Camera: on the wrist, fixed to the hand. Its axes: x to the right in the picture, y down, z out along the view.
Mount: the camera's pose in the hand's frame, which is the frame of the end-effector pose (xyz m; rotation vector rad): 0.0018 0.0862 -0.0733 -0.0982 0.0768 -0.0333
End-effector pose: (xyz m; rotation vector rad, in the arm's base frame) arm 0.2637 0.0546 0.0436 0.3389 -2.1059 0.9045
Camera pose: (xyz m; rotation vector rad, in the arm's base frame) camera 0.2605 0.1673 0.0339 0.2831 -2.0598 0.7797
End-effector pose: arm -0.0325 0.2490 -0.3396 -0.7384 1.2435 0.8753
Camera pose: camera -0.1426 0.2282 -0.3552 -0.8759 1.2593 0.8926
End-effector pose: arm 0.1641 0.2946 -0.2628 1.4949 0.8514 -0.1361
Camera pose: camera 0.1847 0.3723 -0.1831 1.4017 0.9321 -0.0609
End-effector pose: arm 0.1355 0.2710 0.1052 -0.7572 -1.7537 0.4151
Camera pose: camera 0.2287 0.3282 0.0759 -0.8022 -1.7219 0.2755
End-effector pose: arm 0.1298 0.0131 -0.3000 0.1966 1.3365 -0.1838
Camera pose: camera 0.0821 0.1146 -0.3148 0.0994 1.4223 -0.1394
